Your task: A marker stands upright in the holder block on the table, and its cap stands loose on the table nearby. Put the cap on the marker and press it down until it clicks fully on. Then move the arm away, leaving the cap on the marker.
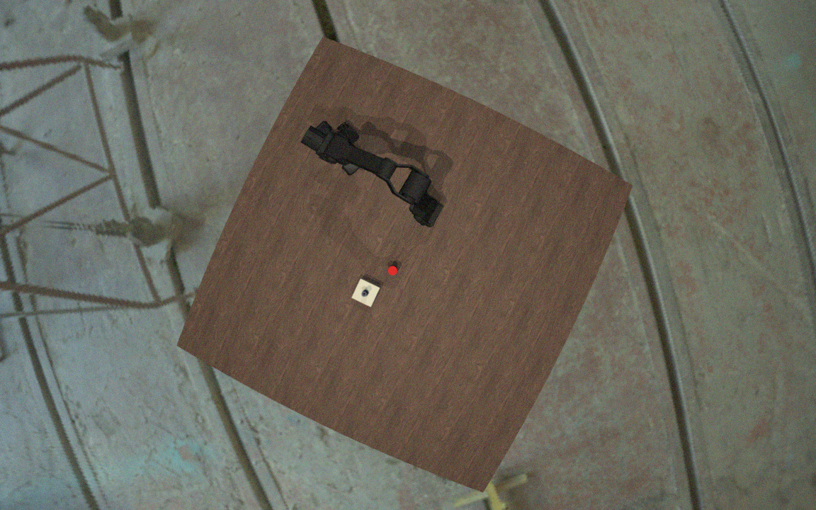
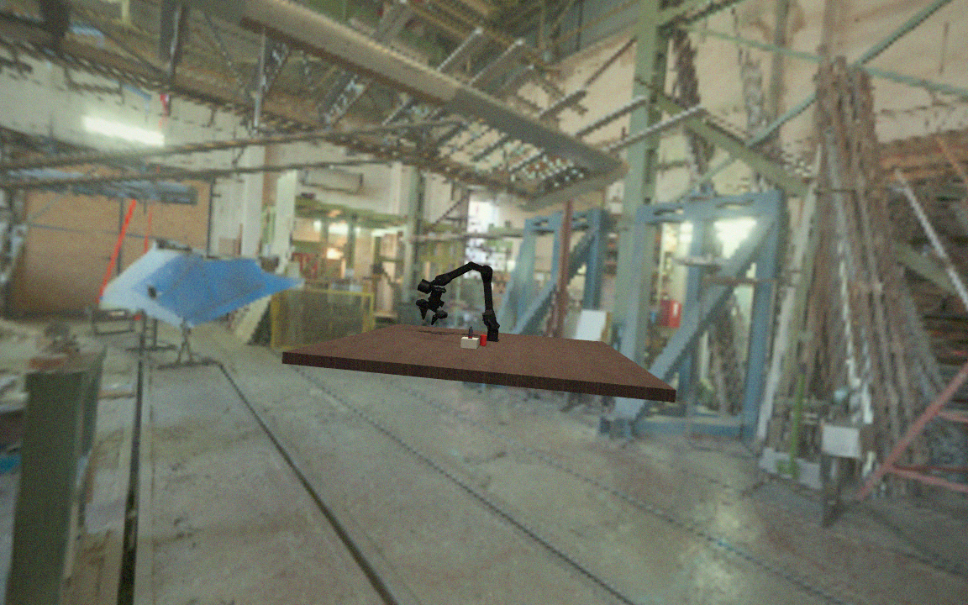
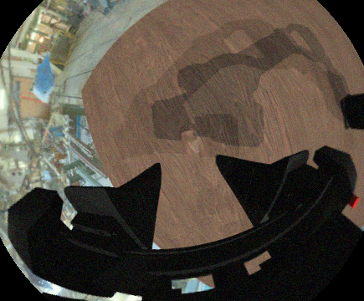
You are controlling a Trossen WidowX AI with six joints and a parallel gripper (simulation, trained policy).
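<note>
The red cap lies 35 cm to the left of my gripper tip, 30 cm ahead of it and 4 cm below it. Round my gripper tip: holder block 40 cm ahead, 30 cm to the left, 4 cm below.
</note>
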